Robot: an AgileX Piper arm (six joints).
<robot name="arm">
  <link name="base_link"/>
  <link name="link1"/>
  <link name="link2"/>
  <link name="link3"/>
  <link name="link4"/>
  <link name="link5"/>
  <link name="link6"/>
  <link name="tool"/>
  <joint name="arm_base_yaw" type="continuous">
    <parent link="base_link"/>
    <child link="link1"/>
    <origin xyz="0 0 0.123"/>
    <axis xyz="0 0 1"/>
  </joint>
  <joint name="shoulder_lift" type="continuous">
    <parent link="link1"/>
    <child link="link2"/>
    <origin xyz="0 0 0"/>
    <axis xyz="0 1 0"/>
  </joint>
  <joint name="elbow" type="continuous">
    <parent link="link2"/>
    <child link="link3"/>
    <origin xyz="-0.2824 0 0.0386"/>
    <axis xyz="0 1 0"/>
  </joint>
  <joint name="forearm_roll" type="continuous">
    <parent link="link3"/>
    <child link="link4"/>
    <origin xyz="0.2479 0 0.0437"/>
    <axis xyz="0.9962 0 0.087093"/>
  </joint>
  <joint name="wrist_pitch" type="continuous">
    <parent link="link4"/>
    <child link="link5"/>
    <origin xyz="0 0 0"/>
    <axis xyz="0 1 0"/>
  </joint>
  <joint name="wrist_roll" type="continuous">
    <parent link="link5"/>
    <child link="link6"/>
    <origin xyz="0.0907 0 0.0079"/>
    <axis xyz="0.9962 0 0.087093"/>
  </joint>
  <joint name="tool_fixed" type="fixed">
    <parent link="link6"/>
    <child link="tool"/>
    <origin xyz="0 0 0" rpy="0 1.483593 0"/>
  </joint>
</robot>
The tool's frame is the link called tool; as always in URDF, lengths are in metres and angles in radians. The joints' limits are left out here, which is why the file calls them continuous.
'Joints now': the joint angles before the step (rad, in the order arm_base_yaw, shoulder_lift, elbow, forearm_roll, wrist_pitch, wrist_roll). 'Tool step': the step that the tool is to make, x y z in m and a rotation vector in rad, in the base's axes. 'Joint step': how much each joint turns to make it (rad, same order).
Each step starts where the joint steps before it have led.
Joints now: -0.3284, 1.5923, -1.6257, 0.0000, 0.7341, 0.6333
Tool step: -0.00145, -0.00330, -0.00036, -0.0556, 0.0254, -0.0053
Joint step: 0.0000, 0.0001, 0.0000, -0.0586, 0.0060, -0.0033
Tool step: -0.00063, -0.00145, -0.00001, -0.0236, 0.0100, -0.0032
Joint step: 0.0000, 0.0000, 0.0000, -0.0258, 0.0019, 0.0000
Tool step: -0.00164, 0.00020, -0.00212, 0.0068, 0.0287, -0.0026
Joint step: 0.0000, -0.0001, 0.0000, -0.0028, 0.0295, -0.0004
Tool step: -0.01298, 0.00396, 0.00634, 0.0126, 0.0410, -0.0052
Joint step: 0.0000, -0.0329, 0.0000, -0.0004, 0.0759, -0.0023
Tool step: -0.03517, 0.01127, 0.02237, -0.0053, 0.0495, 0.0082
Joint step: 0.0000, -0.0964, 0.0000, -0.0001, 0.1399, -0.0309
